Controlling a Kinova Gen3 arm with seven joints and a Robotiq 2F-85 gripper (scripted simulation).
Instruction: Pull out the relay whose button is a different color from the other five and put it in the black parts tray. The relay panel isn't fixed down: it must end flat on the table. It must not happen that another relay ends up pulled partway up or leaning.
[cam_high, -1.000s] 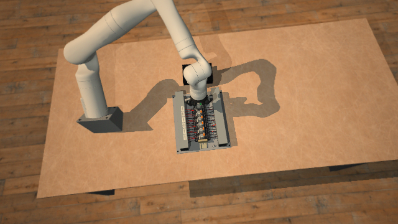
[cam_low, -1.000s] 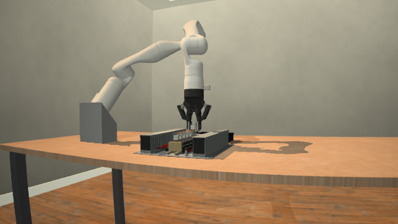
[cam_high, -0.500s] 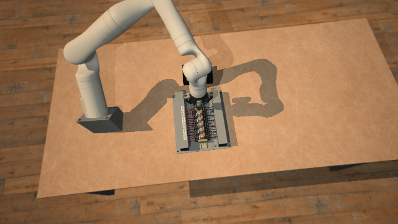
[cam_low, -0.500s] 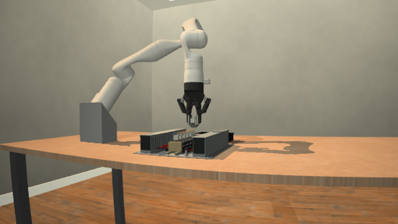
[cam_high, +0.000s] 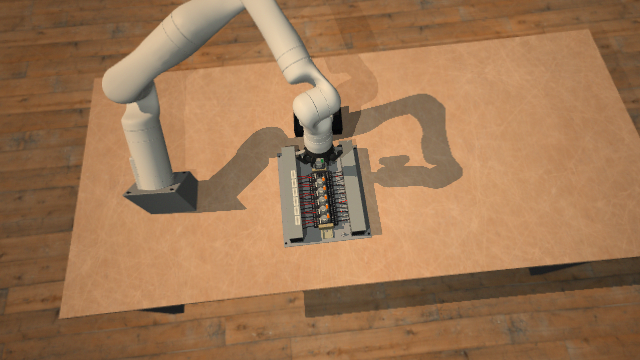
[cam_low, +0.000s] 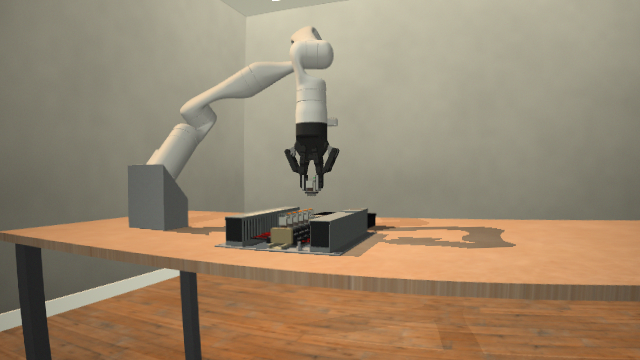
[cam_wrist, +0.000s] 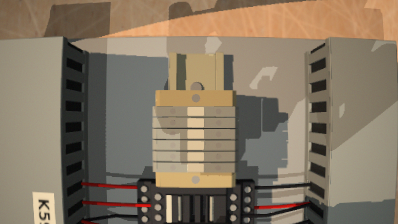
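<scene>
The black parts tray lies 210 mm to the left of my hand, 110 mm below it and 20 mm ahead of it. Round my hand: relay panel (100 mm below, 50 mm to the right).
</scene>
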